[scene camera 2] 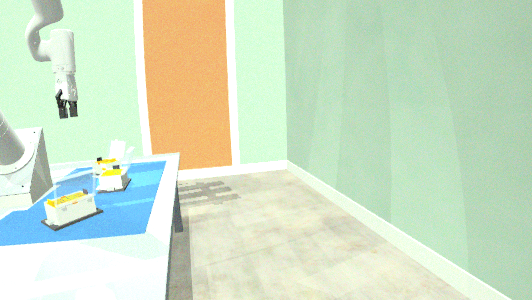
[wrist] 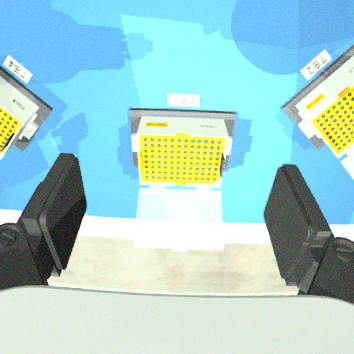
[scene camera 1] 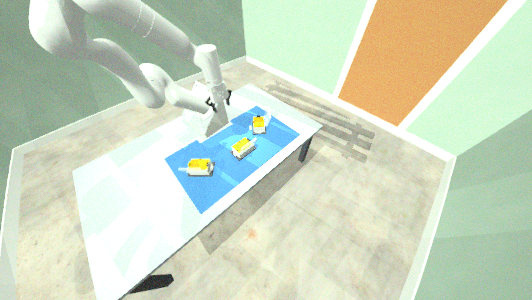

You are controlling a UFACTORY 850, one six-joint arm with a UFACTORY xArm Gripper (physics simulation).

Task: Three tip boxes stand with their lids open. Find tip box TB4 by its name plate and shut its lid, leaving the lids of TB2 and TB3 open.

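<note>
TB4 (scene camera 1: 200, 167) (scene camera 2: 72, 209) is a white box with a yellow rack, at the near end of the row. In the wrist view TB4 (wrist: 21, 109) is cut off at the left edge, its name plate (wrist: 18, 69) legible and its lid out of view. Its clear lid (scene camera 1: 184, 170) stands open. The middle box (scene camera 1: 243, 148) (scene camera 2: 114, 180) (wrist: 181, 159) has its lid (wrist: 179, 205) open; its plate is washed out. TB2 (scene camera 1: 258, 125) (wrist: 337, 122) is at the far end, lid (scene camera 1: 268, 117) open. My gripper (scene camera 1: 220, 102) (scene camera 2: 68, 116) (wrist: 176, 184) is open and empty, high above the table.
The boxes stand on dark bases on a blue mat (scene camera 1: 200, 197) (scene camera 2: 125, 217) (wrist: 200, 75). The mat lies on a white table (scene camera 1: 120, 220) (scene camera 2: 125, 255). The robot's white pedestal (scene camera 2: 40, 175) stands beside the mat.
</note>
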